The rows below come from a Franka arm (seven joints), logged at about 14 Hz.
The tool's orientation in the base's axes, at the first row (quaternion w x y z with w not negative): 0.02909 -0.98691 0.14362 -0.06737
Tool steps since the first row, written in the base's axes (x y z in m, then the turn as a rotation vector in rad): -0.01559 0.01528 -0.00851 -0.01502 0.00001 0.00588; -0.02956 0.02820 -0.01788 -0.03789 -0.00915 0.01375; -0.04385 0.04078 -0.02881 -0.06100 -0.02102 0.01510; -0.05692 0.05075 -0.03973 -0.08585 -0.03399 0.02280; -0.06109 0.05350 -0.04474 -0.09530 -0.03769 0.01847; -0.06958 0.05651 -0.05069 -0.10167 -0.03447 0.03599; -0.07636 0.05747 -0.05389 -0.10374 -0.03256 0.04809; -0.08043 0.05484 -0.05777 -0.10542 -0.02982 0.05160; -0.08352 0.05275 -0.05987 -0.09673 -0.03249 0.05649; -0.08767 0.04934 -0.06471 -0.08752 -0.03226 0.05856
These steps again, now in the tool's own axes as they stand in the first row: -0.02026 -0.00961 0.00680 -0.01353 0.00374 -0.00794; -0.03841 -0.01735 0.01458 -0.03164 0.01829 -0.01931; -0.05695 -0.02456 0.02385 -0.05001 0.03601 -0.02436; -0.07359 -0.02961 0.03319 -0.06892 0.05478 -0.03598; -0.07897 -0.03069 0.03766 -0.07737 0.06130 -0.03317; -0.08864 -0.03074 0.04246 -0.08216 0.05865 -0.05128; -0.09575 -0.02952 0.04471 -0.08317 0.05647 -0.06347; -0.09934 -0.02556 0.04787 -0.08511 0.05405 -0.06708; -0.10194 -0.02254 0.04943 -0.07548 0.05380 -0.07079; -0.10550 -0.01774 0.05350 -0.06655 0.05085 -0.07153
